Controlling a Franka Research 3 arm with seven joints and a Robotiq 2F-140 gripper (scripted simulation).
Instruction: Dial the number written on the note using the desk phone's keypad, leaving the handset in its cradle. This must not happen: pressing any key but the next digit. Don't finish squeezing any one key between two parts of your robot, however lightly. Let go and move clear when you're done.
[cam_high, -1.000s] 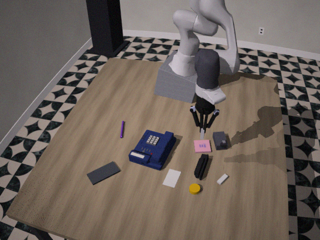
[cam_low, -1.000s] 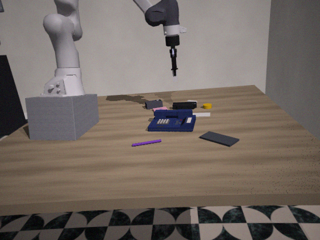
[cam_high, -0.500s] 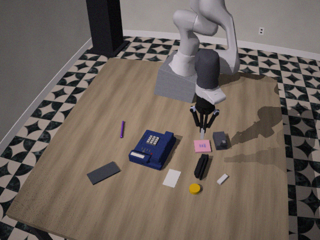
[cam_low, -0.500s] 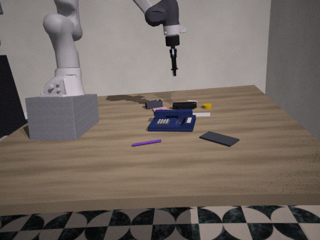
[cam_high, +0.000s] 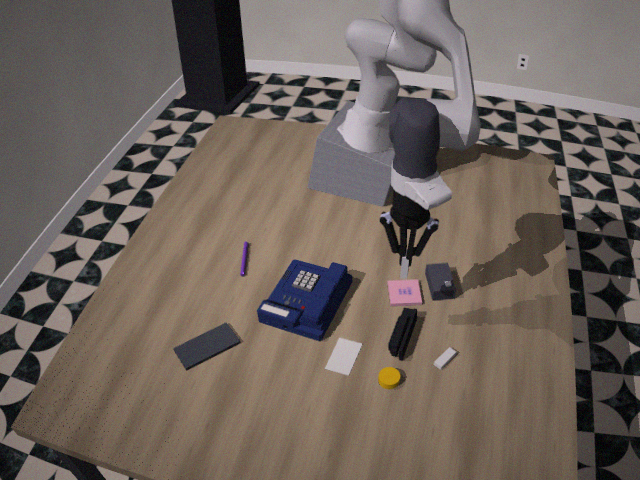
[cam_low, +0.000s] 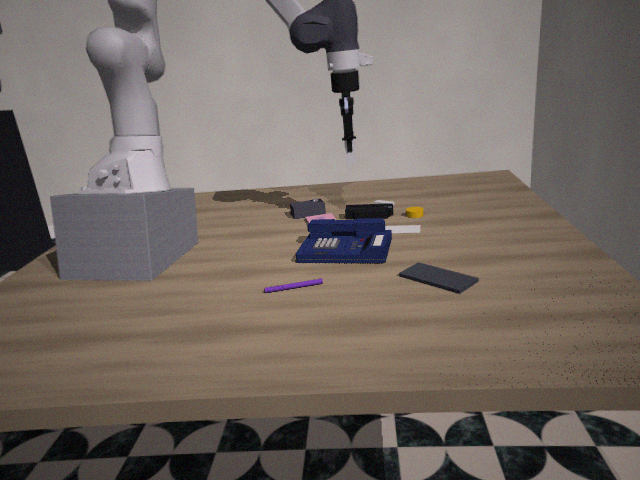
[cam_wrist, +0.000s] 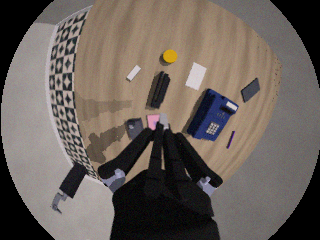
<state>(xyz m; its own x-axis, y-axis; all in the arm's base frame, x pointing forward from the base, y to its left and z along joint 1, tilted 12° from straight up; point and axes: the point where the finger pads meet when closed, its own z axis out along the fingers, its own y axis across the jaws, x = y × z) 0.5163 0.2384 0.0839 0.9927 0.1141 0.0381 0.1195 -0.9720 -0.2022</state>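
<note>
My hand is 190 mm to the left of the handset and 160 mm above it. From my hand the other things lie so: white block 200 mm below, 140 mm to the left, 80 mm ahead; then dark grey box 190 mm below, 160 mm behind, 70 mm to the left; then black stapler 190 mm below, 40 mm ahead, 20 mm to the left.
</note>
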